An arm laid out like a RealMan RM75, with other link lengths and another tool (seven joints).
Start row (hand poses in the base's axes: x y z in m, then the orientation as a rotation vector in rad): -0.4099 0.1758 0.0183 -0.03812 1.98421 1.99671
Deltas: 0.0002 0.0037 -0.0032 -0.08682 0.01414 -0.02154; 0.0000 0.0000 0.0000 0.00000 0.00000 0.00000; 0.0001 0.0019 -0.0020 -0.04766 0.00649 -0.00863; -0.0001 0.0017 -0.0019 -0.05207 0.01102 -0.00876; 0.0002 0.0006 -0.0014 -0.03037 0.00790 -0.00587; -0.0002 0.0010 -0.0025 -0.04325 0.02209 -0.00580; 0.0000 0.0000 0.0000 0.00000 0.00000 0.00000; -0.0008 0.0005 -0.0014 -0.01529 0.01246 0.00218; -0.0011 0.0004 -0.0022 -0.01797 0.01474 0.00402; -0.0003 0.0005 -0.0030 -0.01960 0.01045 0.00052; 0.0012 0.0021 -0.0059 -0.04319 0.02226 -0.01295; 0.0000 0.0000 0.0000 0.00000 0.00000 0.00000; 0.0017 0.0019 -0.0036 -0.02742 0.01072 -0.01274; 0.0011 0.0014 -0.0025 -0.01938 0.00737 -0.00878; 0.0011 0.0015 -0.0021 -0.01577 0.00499 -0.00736; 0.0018 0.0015 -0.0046 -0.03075 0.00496 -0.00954; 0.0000 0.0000 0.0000 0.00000 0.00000 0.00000; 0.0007 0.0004 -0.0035 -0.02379 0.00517 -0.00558; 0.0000 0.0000 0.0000 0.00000 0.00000 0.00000; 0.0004 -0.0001 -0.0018 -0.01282 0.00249 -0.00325; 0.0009 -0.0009 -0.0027 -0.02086 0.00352 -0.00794; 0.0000 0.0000 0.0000 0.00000 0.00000 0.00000; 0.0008 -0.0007 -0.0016 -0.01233 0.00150 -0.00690
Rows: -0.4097 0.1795 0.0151 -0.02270 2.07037 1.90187; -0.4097 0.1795 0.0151 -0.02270 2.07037 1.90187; -0.4096 0.1814 0.0131 -0.01875 2.11636 1.84973; -0.4097 0.1831 0.0112 -0.01151 2.16818 1.79348; -0.4095 0.1837 0.0098 -0.00513 2.19851 1.76022; -0.4097 0.1847 0.0073 0.01074 2.24951 1.71735; -0.4097 0.1847 0.0073 0.01074 2.24951 1.71735; -0.4105 0.1852 0.0059 0.01564 2.27230 1.70573; -0.4116 0.1856 0.0037 0.01986 2.29965 1.69255; -0.4119 0.1861 0.0007 0.02413 2.32382 1.67392; -0.4107 0.1882 -0.0052 0.04930 2.37029 1.62499; -0.4107 0.1882 -0.0052 0.04930 2.37029 1.62499; -0.4090 0.1901 -0.0088 0.06783 2.39483 1.59010; -0.4079 0.1915 -0.0113 0.08049 2.41178 1.56522; -0.4068 0.1930 -0.0134 0.09023 2.42451 1.54442; -0.4050 0.1945 -0.0180 0.09965 2.44717 1.50409; -0.4050 0.1945 -0.0180 0.09965 2.44717 1.50409; -0.4043 0.1949 -0.0215 0.10578 2.46606 1.47381; -0.4043 0.1949 -0.0215 0.10578 2.46606 1.47381; -0.4039 0.1948 -0.0233 0.10915 2.47576 1.45721; -0.4030 0.1939 -0.0260 0.11746 2.48981 1.42886; -0.4030 0.1939 -0.0260 0.11746 2.48981 1.42886; -0.4022 0.1932 -0.0276 0.12463 2.49660 1.41101
